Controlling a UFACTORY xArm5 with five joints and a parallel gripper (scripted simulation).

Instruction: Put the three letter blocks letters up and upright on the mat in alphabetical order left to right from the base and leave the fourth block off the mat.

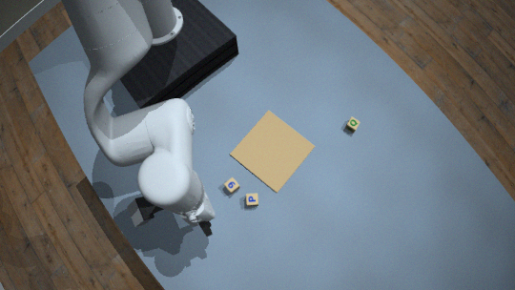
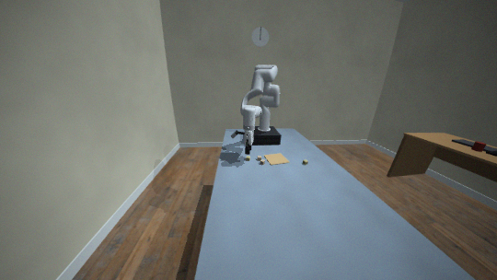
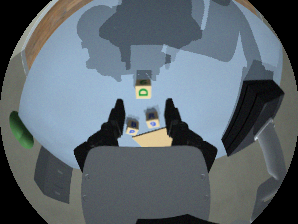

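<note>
Now: hand 7 cm above the block. The rest, counted from my hand: tan mat: 20 cm to the left, 8 cm below, 2 cm ahead.
</note>
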